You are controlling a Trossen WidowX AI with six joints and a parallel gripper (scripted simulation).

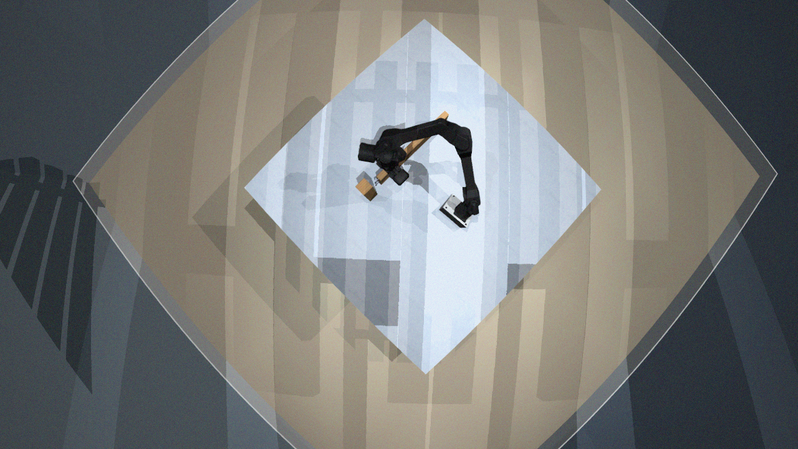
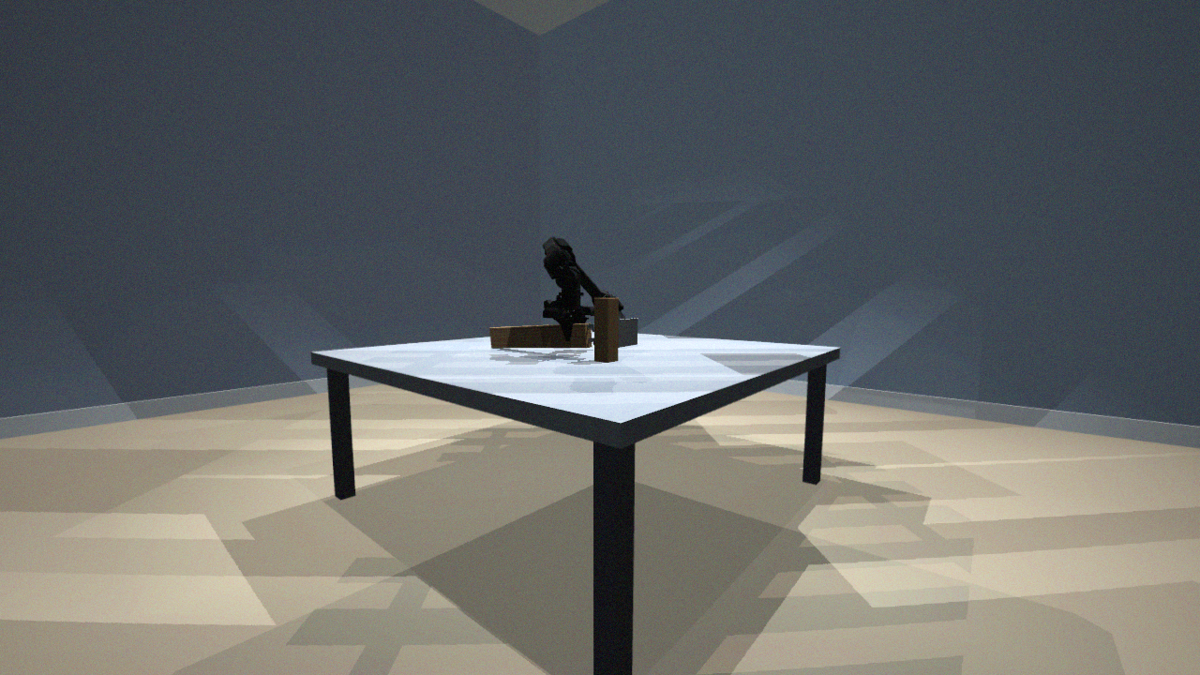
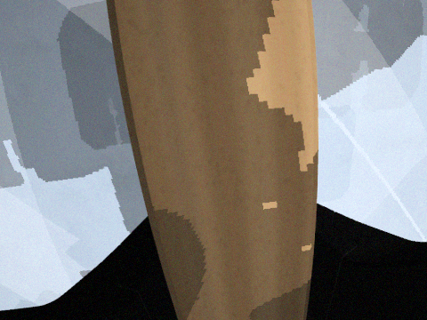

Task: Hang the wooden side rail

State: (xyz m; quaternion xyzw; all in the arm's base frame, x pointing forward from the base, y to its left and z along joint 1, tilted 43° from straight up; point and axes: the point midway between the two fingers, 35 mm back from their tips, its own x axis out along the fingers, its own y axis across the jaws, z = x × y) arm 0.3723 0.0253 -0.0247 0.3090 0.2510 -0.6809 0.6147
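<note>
My gripper tip is now 130 mm to the right of the headboard post, 40 mm below it and 20 mm short of it.
</note>
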